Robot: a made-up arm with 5 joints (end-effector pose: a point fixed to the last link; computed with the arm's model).
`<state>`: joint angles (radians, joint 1 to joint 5).
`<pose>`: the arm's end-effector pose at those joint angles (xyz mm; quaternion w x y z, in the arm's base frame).
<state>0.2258 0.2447 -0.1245 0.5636 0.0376</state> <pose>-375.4 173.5 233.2 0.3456 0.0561 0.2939 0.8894</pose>
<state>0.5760 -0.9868 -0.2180 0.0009 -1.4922</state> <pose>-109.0 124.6 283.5 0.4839 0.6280 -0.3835 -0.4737</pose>
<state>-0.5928 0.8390 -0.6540 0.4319 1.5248</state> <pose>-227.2 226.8 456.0 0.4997 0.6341 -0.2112 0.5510</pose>
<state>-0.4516 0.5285 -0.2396 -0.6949 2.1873</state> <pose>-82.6 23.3 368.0 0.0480 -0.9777 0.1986 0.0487</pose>
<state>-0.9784 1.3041 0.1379 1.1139 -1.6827</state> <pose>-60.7 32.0 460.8 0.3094 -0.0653 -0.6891 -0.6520</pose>
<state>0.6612 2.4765 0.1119 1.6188 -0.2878</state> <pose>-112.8 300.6 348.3 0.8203 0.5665 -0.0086 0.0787</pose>
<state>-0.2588 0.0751 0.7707 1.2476 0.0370</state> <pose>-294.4 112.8 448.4 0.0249 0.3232 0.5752 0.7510</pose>
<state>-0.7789 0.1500 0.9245 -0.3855 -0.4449</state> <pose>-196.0 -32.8 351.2 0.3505 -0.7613 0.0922 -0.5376</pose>
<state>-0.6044 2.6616 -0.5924 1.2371 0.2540</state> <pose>-24.9 239.9 227.9 0.8255 0.3389 0.4270 -0.1463</pose>
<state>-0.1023 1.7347 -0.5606 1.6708 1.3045</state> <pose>-3.2 283.7 231.8 0.9968 0.0214 -0.0760 0.0096</pose>
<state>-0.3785 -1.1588 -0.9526 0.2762 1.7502</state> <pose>-228.5 -44.1 371.9 0.3435 -0.5638 -0.1299 -0.7398</pose>
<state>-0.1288 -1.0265 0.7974 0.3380 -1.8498</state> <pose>-55.6 131.7 275.8 0.7796 0.3715 -0.1611 -0.4778</pose>
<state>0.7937 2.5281 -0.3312 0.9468 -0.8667</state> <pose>-160.4 347.3 248.4 0.9046 0.3864 0.1034 0.1472</pose>
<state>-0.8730 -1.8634 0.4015 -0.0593 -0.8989</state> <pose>-14.0 147.3 219.4 0.9581 0.1573 0.0802 -0.2257</pose>
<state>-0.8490 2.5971 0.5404 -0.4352 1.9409</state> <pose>-172.6 37.6 412.5 0.1393 0.3500 -0.8673 -0.3253</pose>
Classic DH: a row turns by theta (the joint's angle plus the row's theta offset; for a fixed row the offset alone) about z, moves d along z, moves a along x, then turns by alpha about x. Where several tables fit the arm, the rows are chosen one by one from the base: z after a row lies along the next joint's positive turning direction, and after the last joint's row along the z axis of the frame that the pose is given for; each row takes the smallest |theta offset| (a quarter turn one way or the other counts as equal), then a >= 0, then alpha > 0; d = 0 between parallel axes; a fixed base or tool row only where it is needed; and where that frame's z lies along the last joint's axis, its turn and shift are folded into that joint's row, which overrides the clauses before.
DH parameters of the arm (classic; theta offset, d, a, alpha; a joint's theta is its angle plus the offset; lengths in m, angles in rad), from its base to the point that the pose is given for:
base (fixed): -0.34 0.1389 -0.1419 2.0994
joint 1: 0.1889 -0.0938 -0.0786 1.141
joint 2: -0.4302 -0.1182 -0.0231 1.5424
joint 3: 1.3395 0.0725 0.0197 -2.2236
joint 4: 0.5599 -0.0074 0.0197 2.0107
joint 5: -0.3448 -0.1623 -0.0659 1.5939
tool (fixed): -2.8216 -0.1042 0 0

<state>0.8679 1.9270 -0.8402 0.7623 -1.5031</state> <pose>-254.1 354.4 163.5 0.7672 0.1614 0.6179 0.0590</pose>
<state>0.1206 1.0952 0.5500 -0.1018 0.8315</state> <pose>-299.1 178.4 379.2 0.2282 0.7026 -0.4512 0.5007</pose>
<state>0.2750 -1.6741 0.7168 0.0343 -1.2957</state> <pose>-71.4 130.4 270.7 0.8129 0.1304 -0.3992 -0.4035</pose>
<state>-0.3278 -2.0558 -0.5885 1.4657 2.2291</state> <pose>-235.4 -113.1 318.0 0.3740 -0.5107 -0.0440 -0.7729</pose>
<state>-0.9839 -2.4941 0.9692 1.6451 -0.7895</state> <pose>37.7 85.4 427.7 0.5221 0.8402 0.1339 -0.0600</pose>
